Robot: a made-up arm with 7 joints. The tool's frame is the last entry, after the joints. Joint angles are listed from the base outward. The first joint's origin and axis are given. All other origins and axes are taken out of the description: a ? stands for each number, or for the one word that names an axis. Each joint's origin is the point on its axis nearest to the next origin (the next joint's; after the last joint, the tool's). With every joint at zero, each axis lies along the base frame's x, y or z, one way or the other. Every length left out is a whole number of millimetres.
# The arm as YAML. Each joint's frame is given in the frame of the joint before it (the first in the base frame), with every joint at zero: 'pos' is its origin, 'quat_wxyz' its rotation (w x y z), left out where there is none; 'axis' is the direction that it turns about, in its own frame. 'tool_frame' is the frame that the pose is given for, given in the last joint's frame.
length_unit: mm
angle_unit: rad
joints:
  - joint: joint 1
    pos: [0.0, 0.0, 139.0]
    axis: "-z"
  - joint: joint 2
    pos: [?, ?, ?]
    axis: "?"
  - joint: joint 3
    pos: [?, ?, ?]
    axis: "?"
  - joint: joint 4
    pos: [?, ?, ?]
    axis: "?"
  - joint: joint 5
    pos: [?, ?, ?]
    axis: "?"
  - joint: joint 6
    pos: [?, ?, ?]
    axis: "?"
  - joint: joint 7
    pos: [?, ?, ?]
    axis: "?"
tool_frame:
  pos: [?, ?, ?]
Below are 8 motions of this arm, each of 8 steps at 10 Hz.
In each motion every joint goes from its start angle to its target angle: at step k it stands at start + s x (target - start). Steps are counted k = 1, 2, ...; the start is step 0. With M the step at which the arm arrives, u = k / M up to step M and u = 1 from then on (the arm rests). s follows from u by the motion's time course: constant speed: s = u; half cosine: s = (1 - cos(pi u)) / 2; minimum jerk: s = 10 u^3 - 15 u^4 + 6 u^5.
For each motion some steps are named. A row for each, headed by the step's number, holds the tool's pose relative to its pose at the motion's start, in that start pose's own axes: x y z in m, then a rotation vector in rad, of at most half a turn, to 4 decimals.
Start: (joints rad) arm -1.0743 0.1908 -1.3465 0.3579 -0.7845 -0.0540 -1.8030
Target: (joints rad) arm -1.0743 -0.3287 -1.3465 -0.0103 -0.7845 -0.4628 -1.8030
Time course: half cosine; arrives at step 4
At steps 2, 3, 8:
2: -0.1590 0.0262 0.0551 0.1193 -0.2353 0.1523
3: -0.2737 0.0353 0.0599 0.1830 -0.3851 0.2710
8: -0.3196 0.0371 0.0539 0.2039 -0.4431 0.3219

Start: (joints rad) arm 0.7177 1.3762 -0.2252 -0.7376 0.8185 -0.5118 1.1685
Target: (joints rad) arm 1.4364 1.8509 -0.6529 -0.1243 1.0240 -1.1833 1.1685
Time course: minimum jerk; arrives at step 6
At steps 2, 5, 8:
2: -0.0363 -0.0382 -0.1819 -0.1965 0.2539 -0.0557
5: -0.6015 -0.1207 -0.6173 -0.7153 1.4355 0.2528
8: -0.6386 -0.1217 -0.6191 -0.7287 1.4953 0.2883

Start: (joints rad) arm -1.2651 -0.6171 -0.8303 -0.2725 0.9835 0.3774 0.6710
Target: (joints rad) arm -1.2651 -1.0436 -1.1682 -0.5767 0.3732 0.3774 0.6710
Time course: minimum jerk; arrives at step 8
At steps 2, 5, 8:
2: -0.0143 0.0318 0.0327 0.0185 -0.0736 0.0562
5: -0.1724 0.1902 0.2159 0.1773 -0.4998 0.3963
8: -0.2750 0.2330 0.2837 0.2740 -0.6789 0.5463

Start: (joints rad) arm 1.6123 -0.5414 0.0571 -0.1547 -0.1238 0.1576 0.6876
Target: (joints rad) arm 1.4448 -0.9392 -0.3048 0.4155 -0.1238 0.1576 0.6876
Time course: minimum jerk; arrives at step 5
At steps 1, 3, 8:
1: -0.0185 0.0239 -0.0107 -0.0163 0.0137 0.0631
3: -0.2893 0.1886 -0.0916 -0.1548 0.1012 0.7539
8: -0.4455 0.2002 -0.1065 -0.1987 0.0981 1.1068

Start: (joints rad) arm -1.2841 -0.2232 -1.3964 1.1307 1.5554 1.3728 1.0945
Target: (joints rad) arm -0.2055 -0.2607 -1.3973 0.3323 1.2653 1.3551 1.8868
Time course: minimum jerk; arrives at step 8
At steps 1, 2, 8:
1: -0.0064 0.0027 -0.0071 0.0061 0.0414 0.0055
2: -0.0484 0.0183 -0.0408 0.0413 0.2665 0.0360
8: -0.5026 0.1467 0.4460 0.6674 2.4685 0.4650

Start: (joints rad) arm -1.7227 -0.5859 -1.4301 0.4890 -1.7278 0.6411 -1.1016
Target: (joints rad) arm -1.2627 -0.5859 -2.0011 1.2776 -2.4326 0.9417 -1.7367
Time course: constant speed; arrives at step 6
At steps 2, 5, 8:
2: 0.0447 -0.2119 0.0629 0.0228 -0.1404 -0.3933
5: 0.0459 -0.4864 0.0742 -0.2877 -0.2131 -0.9170
8: 0.0477 -0.5481 0.0674 -0.4763 -0.2043 -1.0372

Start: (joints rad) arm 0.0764 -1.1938 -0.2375 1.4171 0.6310 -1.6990 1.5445
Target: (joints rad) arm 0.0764 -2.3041 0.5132 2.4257 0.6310 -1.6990 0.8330
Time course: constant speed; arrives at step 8
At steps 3, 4, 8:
3: -0.0191 -0.2803 0.0620 -0.1070 -0.1108 -0.3843
4: -0.0512 -0.3669 0.0818 -0.1586 -0.1379 -0.5047
8: -0.2762 -0.6295 0.1595 -0.4274 -0.1849 -0.9369

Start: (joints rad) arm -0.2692 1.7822 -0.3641 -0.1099 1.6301 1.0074 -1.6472
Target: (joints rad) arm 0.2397 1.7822 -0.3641 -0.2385 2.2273 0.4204 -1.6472
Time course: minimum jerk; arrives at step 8
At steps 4, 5, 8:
4: -0.1355 0.0950 -0.0220 0.3731 0.3538 0.3857
5: -0.2105 0.1233 -0.0273 0.5224 0.5513 0.5322
8: -0.3126 0.1439 -0.0300 0.6800 0.8248 0.6856

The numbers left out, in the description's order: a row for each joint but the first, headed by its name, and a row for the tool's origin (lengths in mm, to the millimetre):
joint 2: xyz -311.0 -29.0 0.0, axis -x
joint 3: xyz 0.0 -18.0 -344.0, axis -z
joint 4: xyz -4.0 -159.0 0.0, axis +z
joint 5: xyz 46.0 158.0 0.0, axis +y
joint 6: xyz -33.0 0.0 43.0, axis -z
joint 7: xyz -77.0 156.0 0.0, axis +y
tool: xyz 397.0 0.0 -1.0

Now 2 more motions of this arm.
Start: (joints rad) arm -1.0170 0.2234 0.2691 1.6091 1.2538 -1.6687 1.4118
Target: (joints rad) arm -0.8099 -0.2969 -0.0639 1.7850 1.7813 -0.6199 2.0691
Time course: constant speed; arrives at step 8
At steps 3, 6, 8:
3: -0.0798 0.0007 -0.0474 0.3346 0.3471 -0.0165
6: -0.1870 0.0421 -0.0518 0.7540 0.6819 0.0052
8: -0.2568 0.0790 -0.0072 1.0854 0.8678 0.0612

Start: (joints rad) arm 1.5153 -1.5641 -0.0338 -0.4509 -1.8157 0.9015 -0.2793
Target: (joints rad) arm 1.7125 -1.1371 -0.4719 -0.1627 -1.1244 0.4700 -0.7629
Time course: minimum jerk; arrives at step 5
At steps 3, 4, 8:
3: -0.0270 0.0610 -0.0068 0.3742 0.2115 0.4248
4: -0.0411 0.0729 0.0146 0.5742 0.2858 0.6158
8: -0.0438 0.0738 0.0206 0.6221 0.3030 0.6589

